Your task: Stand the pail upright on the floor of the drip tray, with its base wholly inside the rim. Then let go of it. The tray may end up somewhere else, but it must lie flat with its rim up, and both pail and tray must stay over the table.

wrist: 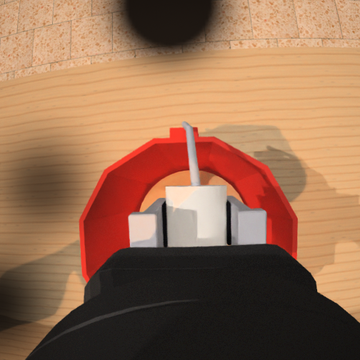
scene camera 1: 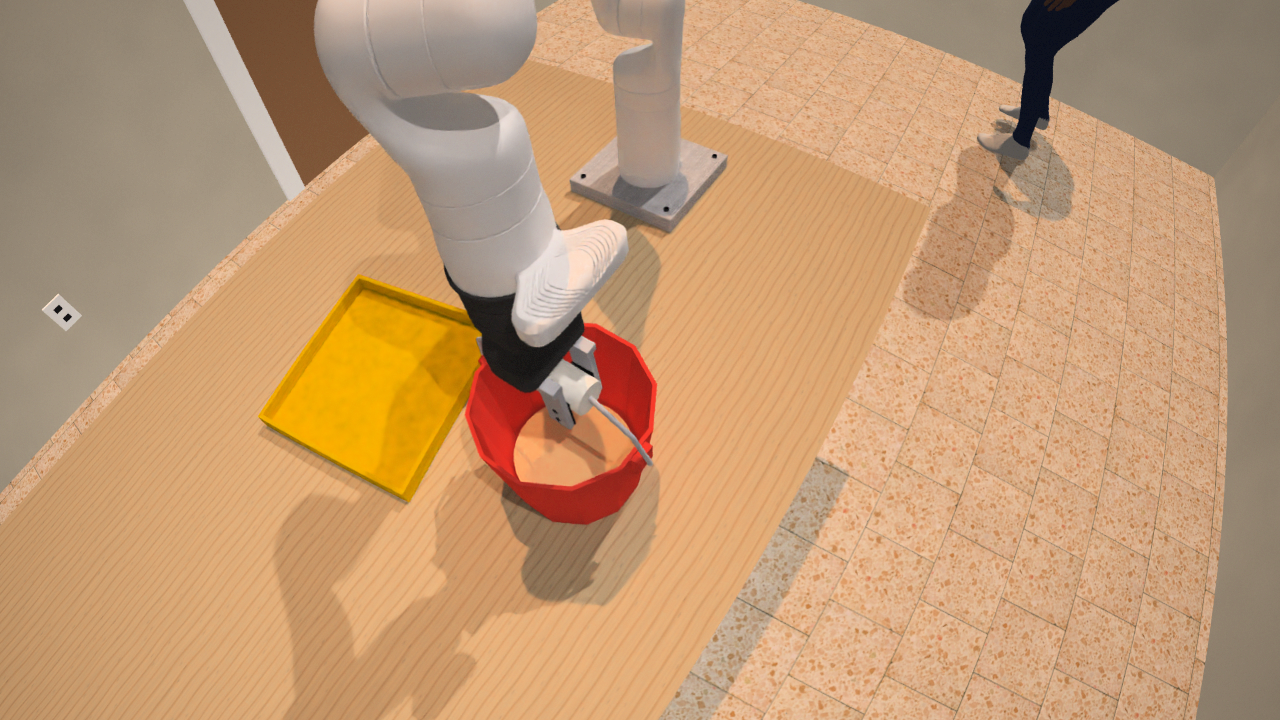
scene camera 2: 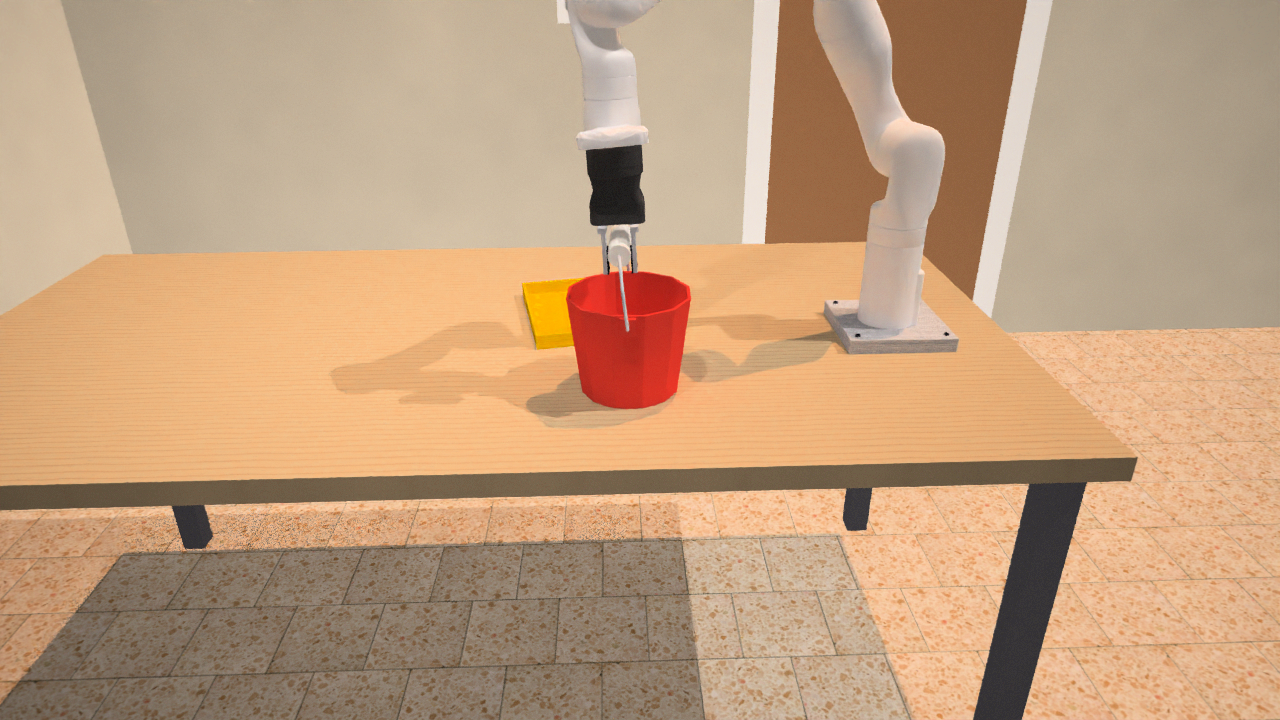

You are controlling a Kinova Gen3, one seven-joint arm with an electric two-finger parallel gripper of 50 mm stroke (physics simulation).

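Places are measured from the arm's base along level axes (x back, y right, z up), in metres.
Where they show: gripper, fingertip midpoint: [scene camera 1: 576, 403] [scene camera 2: 620, 271]; arm's base at its link origin: [scene camera 1: 648, 168] [scene camera 2: 884, 318].
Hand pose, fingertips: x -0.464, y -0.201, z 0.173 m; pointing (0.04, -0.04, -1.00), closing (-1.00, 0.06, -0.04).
Observation:
Things, the pixels of their top centre, and the offset from my fingertips. "spot": a spot on its surface instead. Level surfaces: height alone.
- red pail at a spot on its surface: [scene camera 1: 572, 504] spot: dx -0.054, dy -0.018, dz -0.098 m
- white cylindrical grip at its top centre: [scene camera 1: 537, 356] [scene camera 2: 619, 233] dx +0.001, dy +0.034, dz +0.044 m
- yellow drip tray at its top centre: [scene camera 1: 374, 371] [scene camera 2: 598, 301] dx -0.027, dy +0.321, dz -0.172 m
- wooden table at its surface level: dz -0.197 m
The red pail [scene camera 1: 572, 504] [scene camera 2: 631, 358] [wrist: 107, 215] stands upright on the table, outside the tray. Its wire bail [scene camera 1: 622, 430] [scene camera 2: 623, 295] [wrist: 193, 160] is raised, with a white cylindrical grip [scene camera 1: 583, 390] [scene camera 2: 618, 241] [wrist: 207, 200] above the pail's mouth. My gripper [scene camera 1: 572, 385] [scene camera 2: 619, 257] [wrist: 195, 213] is shut on that grip, one finger on each side. The yellow drip tray [scene camera 1: 358, 385] [scene camera 2: 547, 313] lies flat with its rim up, left of the pail in scene camera 1 and partly hidden behind it in scene camera 2. The tray does not show in the wrist view.
The arm's grey base plate [scene camera 1: 700, 170] [scene camera 2: 895, 343] is bolted to the wooden table [scene camera 1: 760, 268] [scene camera 2: 268, 429] [wrist: 75, 110], right of the pail in scene camera 2. The table's long edge runs beyond the pail. A person's legs [scene camera 1: 1038, 80] show on the tiled floor.

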